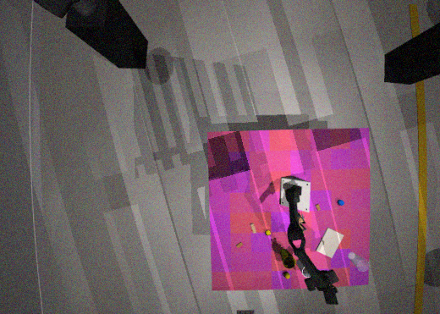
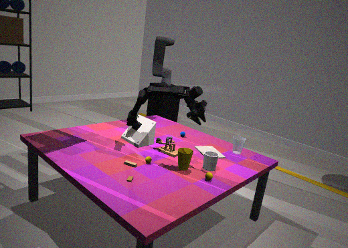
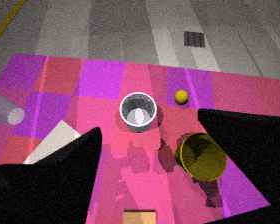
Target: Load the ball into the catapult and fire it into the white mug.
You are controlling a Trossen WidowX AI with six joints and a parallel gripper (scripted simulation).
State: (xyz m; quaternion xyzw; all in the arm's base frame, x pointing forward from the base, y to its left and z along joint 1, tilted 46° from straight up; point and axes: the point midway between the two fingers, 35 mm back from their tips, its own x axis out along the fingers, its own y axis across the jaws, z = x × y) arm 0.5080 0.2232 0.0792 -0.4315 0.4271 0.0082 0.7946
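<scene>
Right now the black ball is 33 cm behind my gripper tip, 22 cm below it and 6 cm to the right of it. Round my gripper tip: yellow cup (25 cm below, 12 cm to the right); then white mug (25 cm below, 8 cm ahead, 3 cm to the left); then wooden catapult (26 cm behind, 23 cm below, 3 cm to the right).
</scene>
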